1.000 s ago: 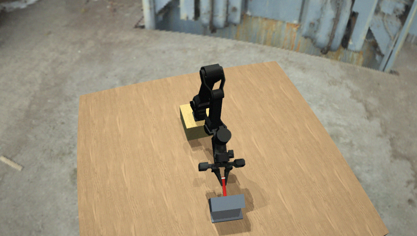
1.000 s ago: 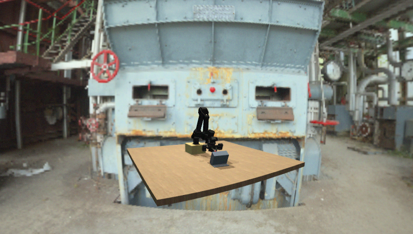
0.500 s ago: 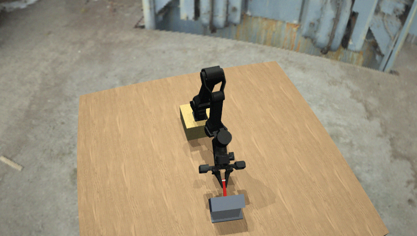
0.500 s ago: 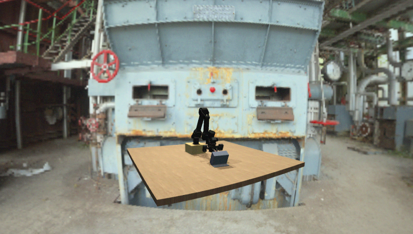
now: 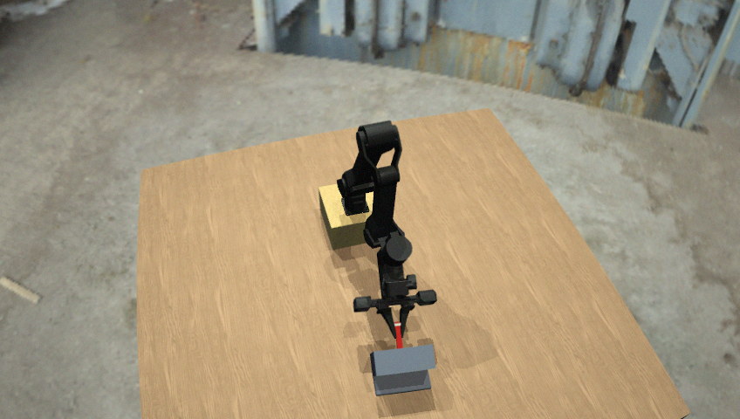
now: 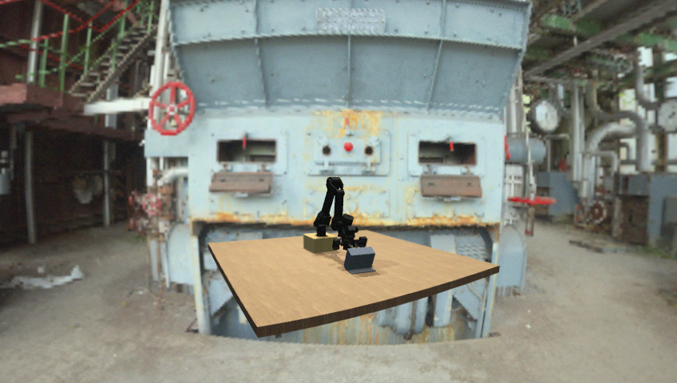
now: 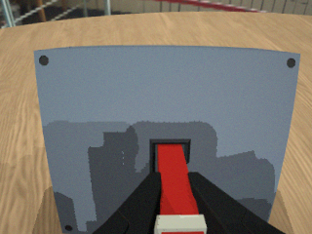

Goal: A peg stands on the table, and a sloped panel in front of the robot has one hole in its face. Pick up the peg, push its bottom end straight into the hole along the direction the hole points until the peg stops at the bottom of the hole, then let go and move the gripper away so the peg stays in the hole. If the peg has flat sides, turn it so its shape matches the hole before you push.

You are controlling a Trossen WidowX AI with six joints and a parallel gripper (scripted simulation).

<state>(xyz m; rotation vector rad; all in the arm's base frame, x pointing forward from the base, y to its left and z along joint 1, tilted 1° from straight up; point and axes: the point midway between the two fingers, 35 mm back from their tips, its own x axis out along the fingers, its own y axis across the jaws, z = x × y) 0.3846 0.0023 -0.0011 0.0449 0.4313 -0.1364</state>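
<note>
Right now my gripper tip is 50 mm short of the sloped panel, 10 mm to the left of it and 20 mm above it. From my gripper tip the other things lie so: red square peg 10 mm behind.
</note>
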